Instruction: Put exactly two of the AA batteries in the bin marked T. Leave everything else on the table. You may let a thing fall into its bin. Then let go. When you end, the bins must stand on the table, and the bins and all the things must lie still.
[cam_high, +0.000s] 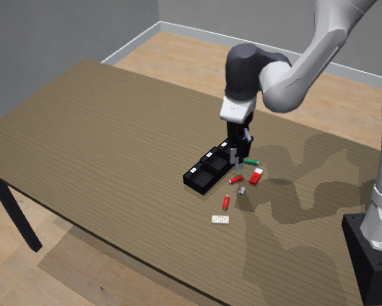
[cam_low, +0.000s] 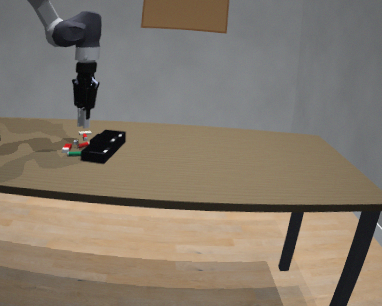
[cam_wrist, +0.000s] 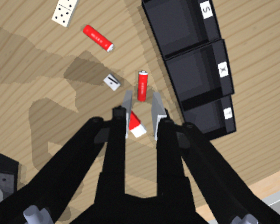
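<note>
The grey piece is 100 mm below my hand, 40 mm behind it and 30 mm to the left of it. Also, from my hand: red-and-white block (100 mm below, 60 mm to the right, 50 mm behind); then green battery (100 mm to the right, 100 mm below); then black bin row (90 mm ahead, 80 mm below, 10 mm to the right).
</note>
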